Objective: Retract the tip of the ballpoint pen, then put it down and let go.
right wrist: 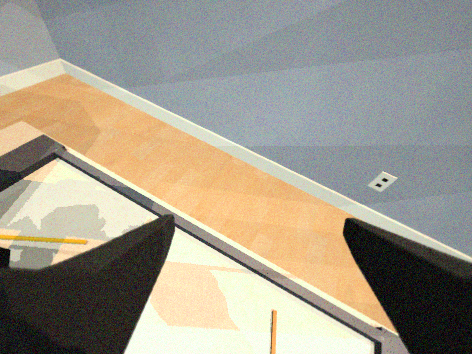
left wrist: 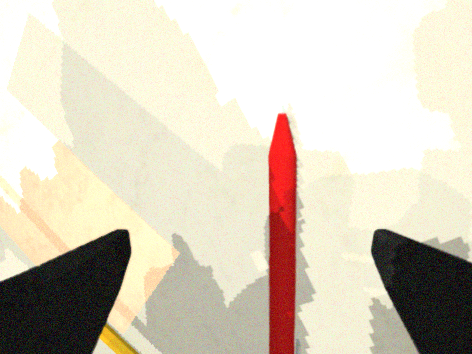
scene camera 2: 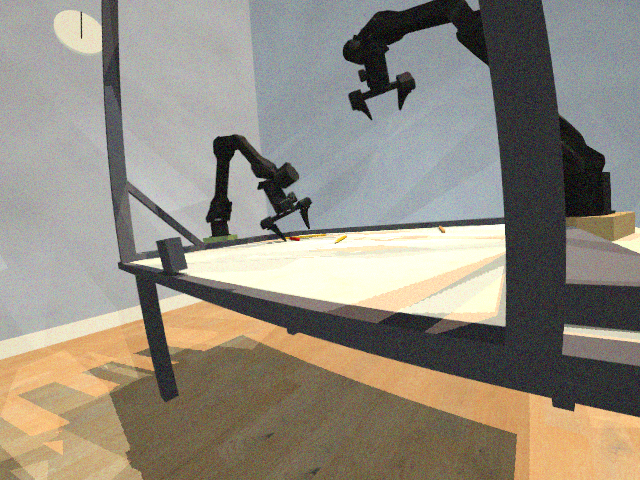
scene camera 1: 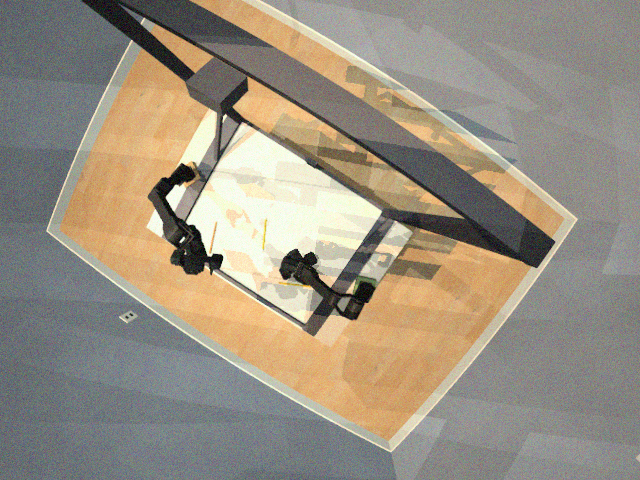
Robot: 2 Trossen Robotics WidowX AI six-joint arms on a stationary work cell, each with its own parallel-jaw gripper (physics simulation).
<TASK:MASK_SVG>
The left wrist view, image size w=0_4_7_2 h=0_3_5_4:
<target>my left gripper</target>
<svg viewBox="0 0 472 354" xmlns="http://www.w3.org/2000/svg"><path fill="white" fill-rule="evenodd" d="M376 229L373 233L371 245L372 258L384 288L419 354L472 354L472 262L394 231ZM129 230L115 229L40 265L0 281L0 354L93 354L120 293L132 254Z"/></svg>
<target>red ballpoint pen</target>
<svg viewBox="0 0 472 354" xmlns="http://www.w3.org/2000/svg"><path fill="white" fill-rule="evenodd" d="M296 339L296 354L301 354L301 345L299 339ZM281 105L268 155L269 354L294 354L297 155L287 114L285 114L285 109Z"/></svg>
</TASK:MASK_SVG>
